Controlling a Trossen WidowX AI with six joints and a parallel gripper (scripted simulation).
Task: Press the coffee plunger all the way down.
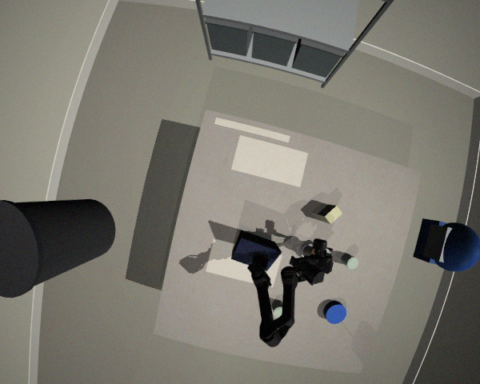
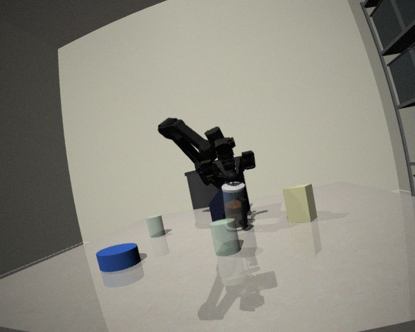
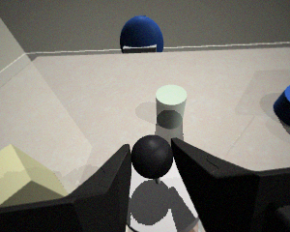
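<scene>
My gripper tip is 90 mm above the coffee press and 20 mm past it.
</scene>
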